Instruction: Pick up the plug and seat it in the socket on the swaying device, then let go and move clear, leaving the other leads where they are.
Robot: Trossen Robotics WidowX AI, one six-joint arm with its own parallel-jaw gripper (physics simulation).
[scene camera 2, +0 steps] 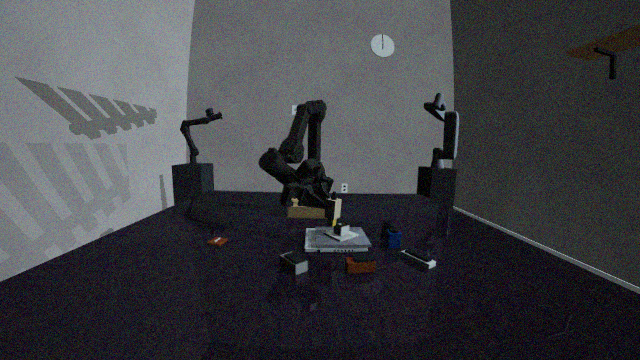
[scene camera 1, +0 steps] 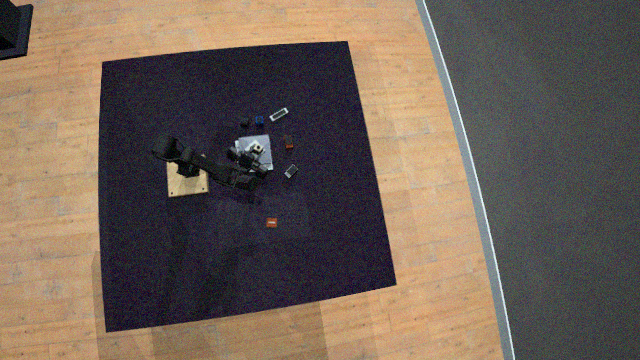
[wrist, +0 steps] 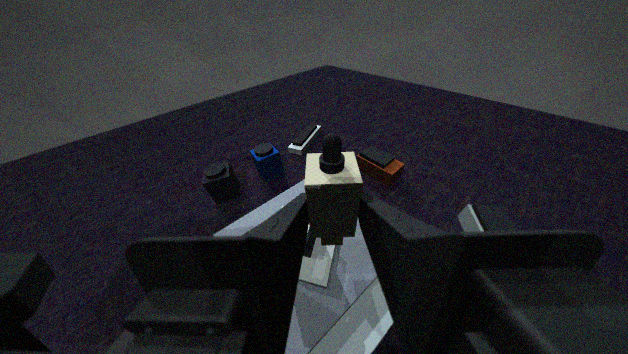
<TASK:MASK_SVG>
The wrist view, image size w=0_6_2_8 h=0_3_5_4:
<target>my gripper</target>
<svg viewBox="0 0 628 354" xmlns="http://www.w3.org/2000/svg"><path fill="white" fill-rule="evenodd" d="M0 252L0 354L77 354L50 351L21 325L36 313L55 276L55 272L39 253ZM305 193L299 194L268 219L241 236L149 237L130 244L125 251L125 258L145 291L146 296L122 322L126 330L122 332L104 354L285 354L308 232L309 214ZM362 191L358 210L360 228L404 354L628 354L628 297L589 273L600 259L604 250L603 240L599 236L589 232L570 229L448 233L420 221Z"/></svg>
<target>blue block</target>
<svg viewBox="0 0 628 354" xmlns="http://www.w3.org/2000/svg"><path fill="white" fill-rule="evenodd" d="M261 143L253 150L250 150L257 171L264 181L267 182L285 172L279 151L271 143Z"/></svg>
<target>black block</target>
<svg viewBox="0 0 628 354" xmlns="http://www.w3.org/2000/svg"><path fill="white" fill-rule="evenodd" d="M204 168L202 185L216 204L241 197L239 180L229 162L216 162Z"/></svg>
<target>orange-black piece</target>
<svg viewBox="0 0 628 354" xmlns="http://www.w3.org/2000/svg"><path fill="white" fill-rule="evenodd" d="M370 145L357 156L356 160L359 170L389 187L401 176L405 164L395 160L394 156Z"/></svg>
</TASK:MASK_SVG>
